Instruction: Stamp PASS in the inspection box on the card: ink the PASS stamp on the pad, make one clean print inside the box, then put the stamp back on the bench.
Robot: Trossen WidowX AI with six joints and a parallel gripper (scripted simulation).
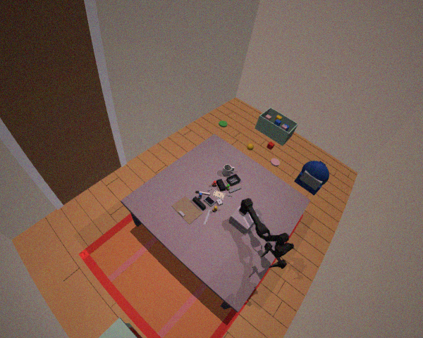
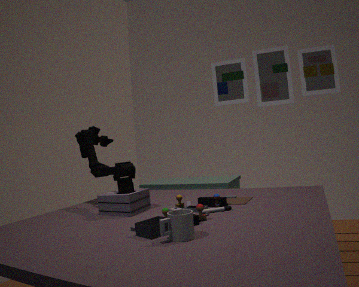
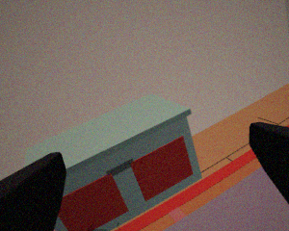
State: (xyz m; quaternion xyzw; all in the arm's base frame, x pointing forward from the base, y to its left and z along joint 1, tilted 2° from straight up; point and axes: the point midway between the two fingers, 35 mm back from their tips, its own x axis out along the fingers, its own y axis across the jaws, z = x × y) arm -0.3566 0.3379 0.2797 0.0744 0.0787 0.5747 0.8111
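Right now my gripper tip is 620 mm short of the green-knobbed PASS stamp, 510 mm to the left of it and 340 mm above it. Also, from my gripper tip: yellow-knobbed stamp: 560 mm ahead, 340 mm below, 240 mm to the right; card: 640 mm ahead, 400 mm to the right, 360 mm below; dark ink pad: 650 mm ahead, 350 mm below, 280 mm to the right.
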